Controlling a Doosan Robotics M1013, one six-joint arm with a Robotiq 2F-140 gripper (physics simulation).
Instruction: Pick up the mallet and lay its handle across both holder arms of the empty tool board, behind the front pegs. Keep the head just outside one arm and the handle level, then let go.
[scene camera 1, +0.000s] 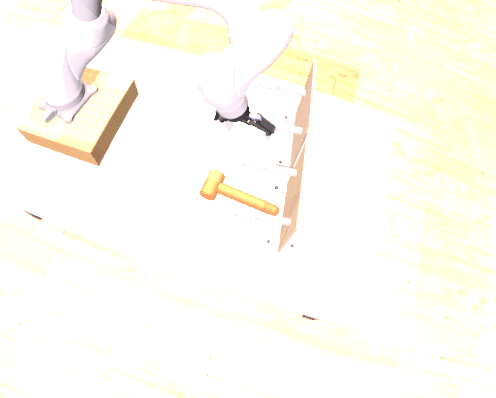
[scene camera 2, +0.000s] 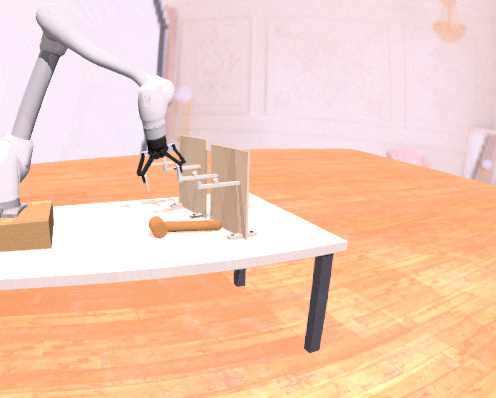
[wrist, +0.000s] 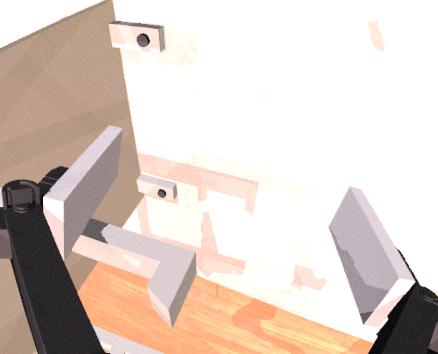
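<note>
An orange-brown mallet (scene camera 1: 245, 196) (scene camera 2: 192, 226) lies flat on the white table, in front of the nearer wooden board (scene camera 1: 293, 200) (scene camera 2: 230, 190). Its head points away from the board and its handle end towards it. The nearer board has two light holder arms with no tool on them. The farther board (scene camera 1: 306, 100) (scene camera 2: 192, 175) also has two arms with no tool on them. My gripper (scene camera 1: 248, 131) (scene camera 2: 163, 177) (wrist: 232, 181) is open and empty, high above the table in front of the farther board, apart from the mallet. The mallet does not show in the wrist view.
In the wrist view, a board (wrist: 60, 100) stands at the left, with a holder arm (wrist: 145, 245) ending in an upright peg close to the left finger. Bolted feet (wrist: 137, 37) (wrist: 157, 187) stand at its base. The robot's wooden base block (scene camera 1: 75, 120) (scene camera 2: 25, 232) is at the left.
</note>
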